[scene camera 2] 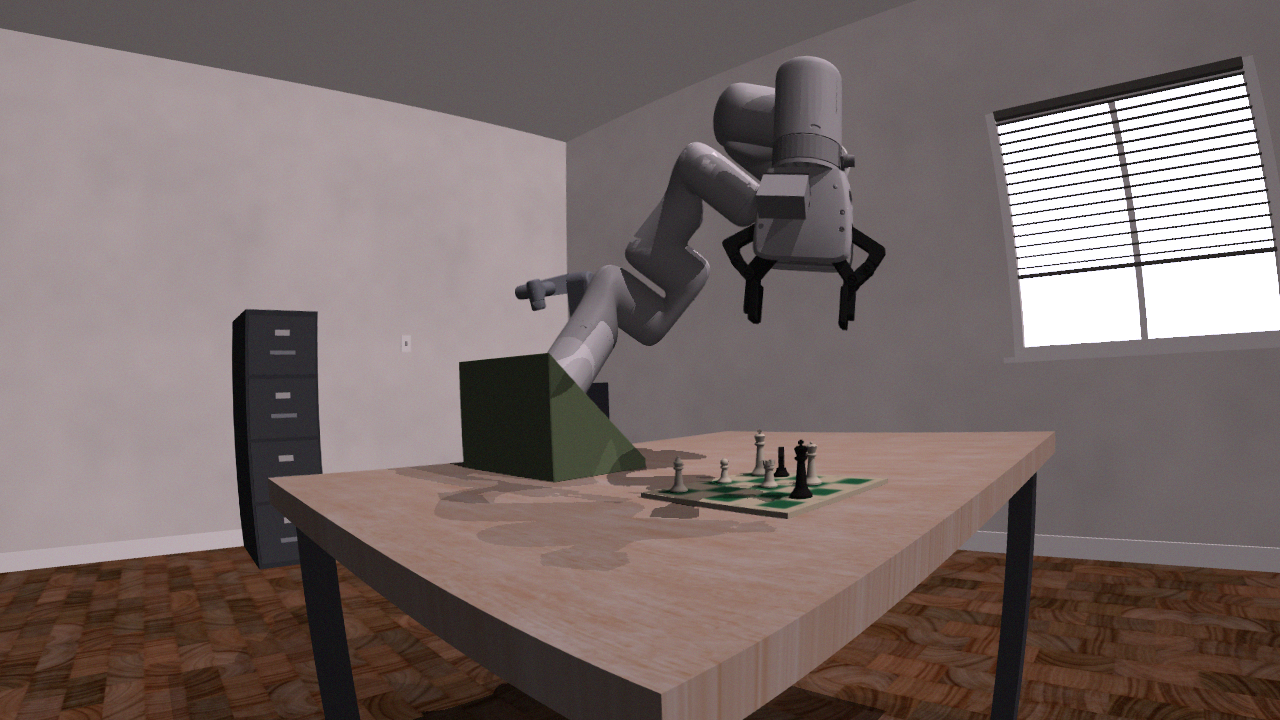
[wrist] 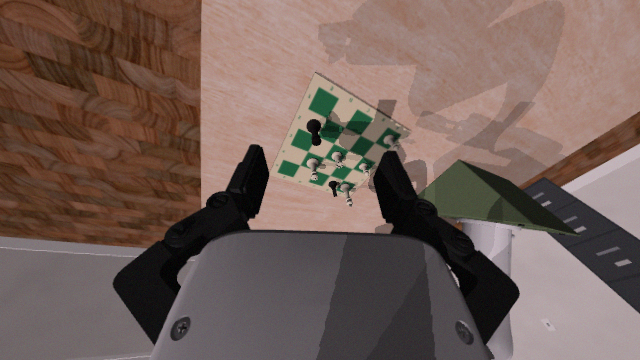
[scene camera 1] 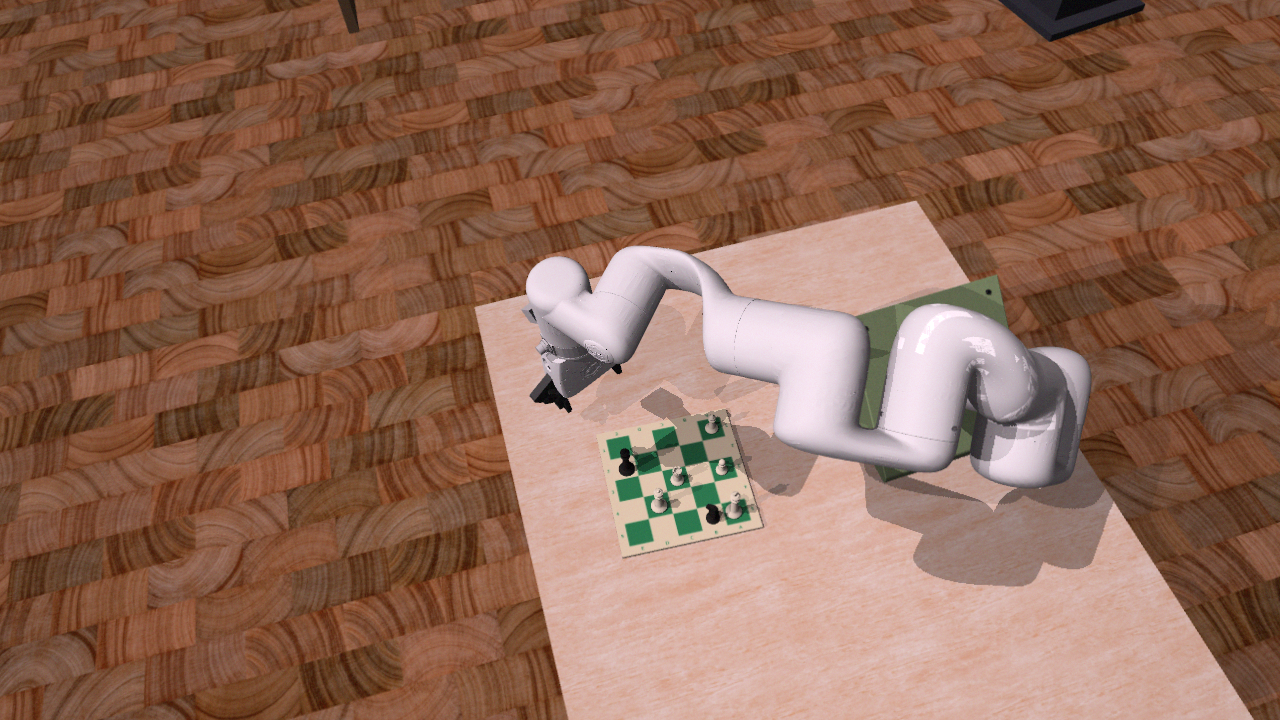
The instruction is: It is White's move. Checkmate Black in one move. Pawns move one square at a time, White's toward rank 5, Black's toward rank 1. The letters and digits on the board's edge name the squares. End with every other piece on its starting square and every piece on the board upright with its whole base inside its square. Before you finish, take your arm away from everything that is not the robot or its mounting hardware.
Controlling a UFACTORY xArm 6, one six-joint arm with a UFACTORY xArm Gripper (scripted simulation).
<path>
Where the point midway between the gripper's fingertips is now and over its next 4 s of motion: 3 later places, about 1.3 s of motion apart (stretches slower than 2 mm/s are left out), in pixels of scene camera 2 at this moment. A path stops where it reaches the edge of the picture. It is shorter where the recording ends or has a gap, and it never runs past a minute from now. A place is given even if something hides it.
My gripper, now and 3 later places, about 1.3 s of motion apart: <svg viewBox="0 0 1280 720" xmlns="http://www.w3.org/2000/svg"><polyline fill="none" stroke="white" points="798,324 821,308 867,373 870,393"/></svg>
</path>
